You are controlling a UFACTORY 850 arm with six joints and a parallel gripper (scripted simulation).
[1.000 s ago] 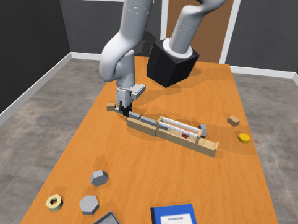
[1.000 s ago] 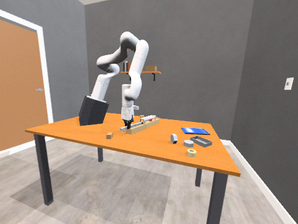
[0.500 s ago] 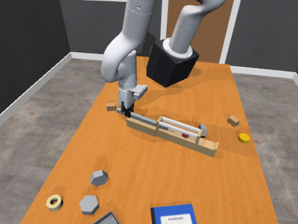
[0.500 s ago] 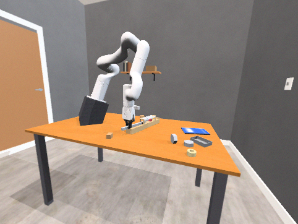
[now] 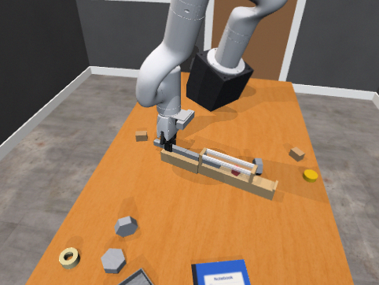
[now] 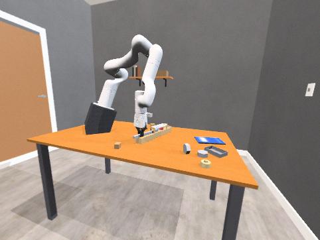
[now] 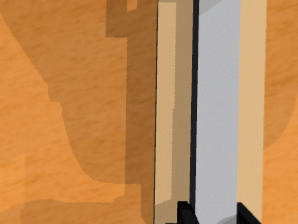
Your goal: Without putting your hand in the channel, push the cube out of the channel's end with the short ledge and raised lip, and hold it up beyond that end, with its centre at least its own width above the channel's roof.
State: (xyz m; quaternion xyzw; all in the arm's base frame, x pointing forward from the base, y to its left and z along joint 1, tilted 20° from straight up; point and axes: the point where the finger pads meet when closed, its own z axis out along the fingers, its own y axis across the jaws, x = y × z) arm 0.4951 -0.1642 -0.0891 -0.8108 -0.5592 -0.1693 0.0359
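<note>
My gripper is now 26 cm to the right of the red cube, 9 cm short of it and 1 cm above it. The rest, counted from my hand: tan cube: 15 cm to the right, 10 cm behind, 5 cm below; then grey tray: 53 cm ahead, 6 cm below; then grey rod: 1 cm below.
</note>
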